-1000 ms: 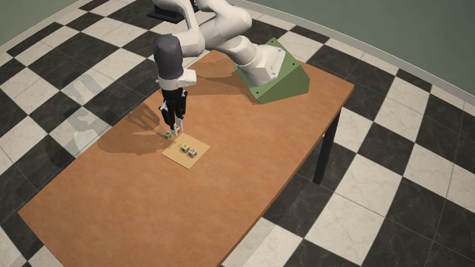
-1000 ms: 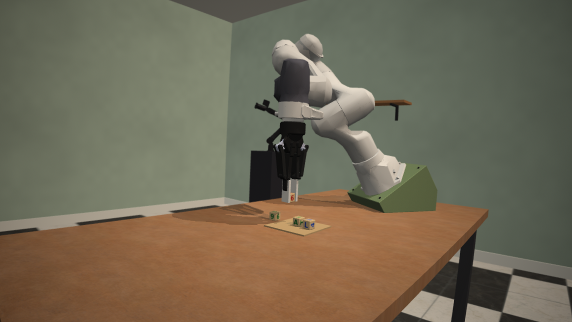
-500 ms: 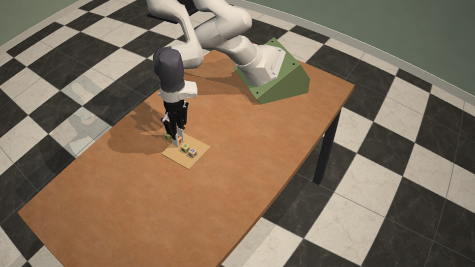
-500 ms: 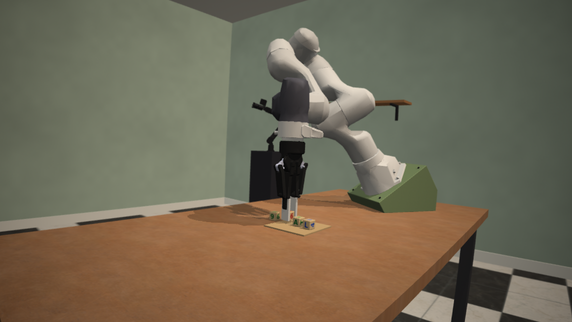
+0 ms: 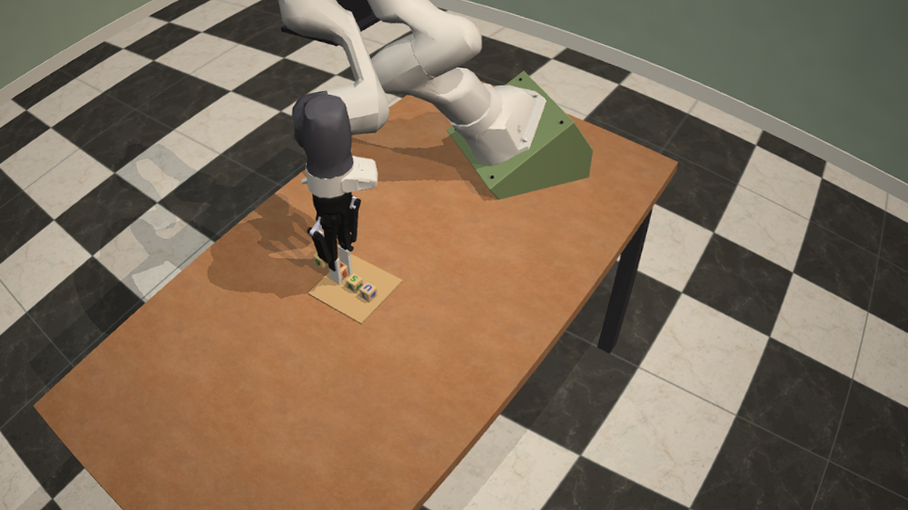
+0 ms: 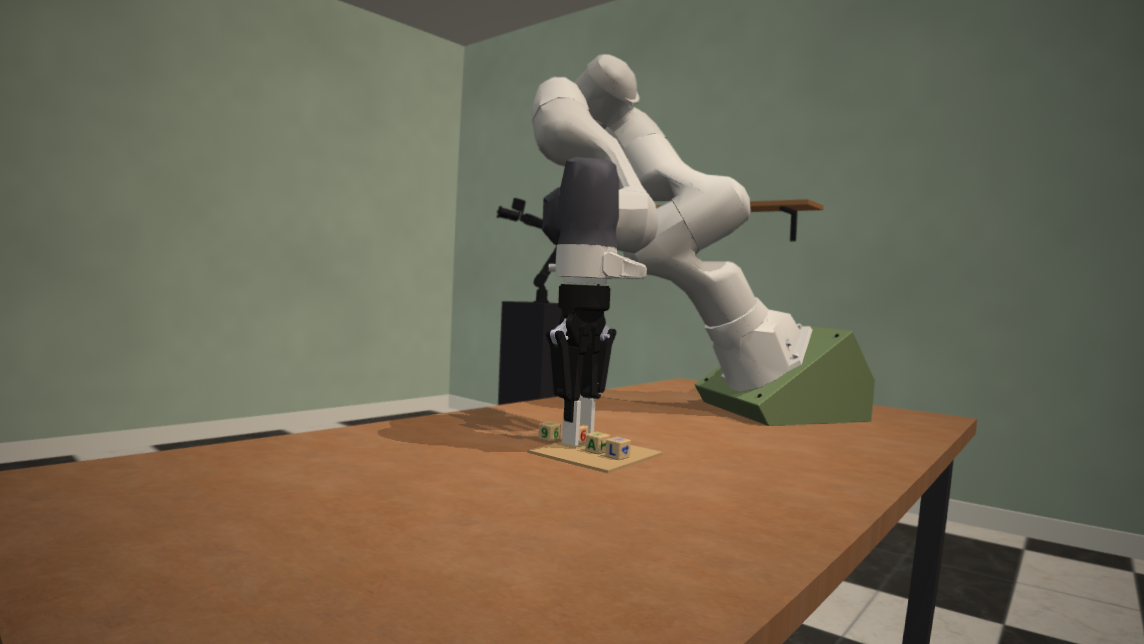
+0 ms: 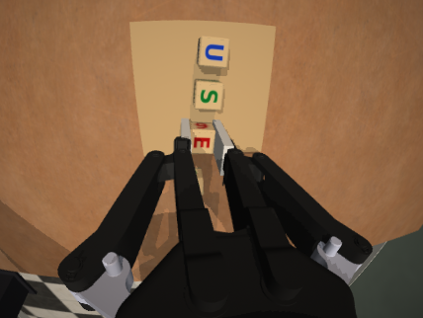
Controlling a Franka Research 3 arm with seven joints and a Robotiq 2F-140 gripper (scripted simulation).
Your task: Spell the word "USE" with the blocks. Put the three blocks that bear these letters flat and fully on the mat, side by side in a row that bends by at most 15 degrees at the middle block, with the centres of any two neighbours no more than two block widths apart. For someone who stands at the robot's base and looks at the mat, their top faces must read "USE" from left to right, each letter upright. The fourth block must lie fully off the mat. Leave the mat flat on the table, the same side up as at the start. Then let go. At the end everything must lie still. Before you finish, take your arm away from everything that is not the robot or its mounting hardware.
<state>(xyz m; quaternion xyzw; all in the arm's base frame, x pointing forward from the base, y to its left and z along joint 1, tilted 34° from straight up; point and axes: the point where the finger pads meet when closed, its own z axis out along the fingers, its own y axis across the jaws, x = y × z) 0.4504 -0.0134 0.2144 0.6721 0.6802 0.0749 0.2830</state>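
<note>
Right now my hand is 20 mm above the E block. The rest, counted from my hand: mat: 40 mm to the left, 40 mm below; then green P block: 10 mm behind, 60 mm to the right, 30 mm below; then S block: 10 mm ahead, 40 mm to the left, 30 mm below.
</note>
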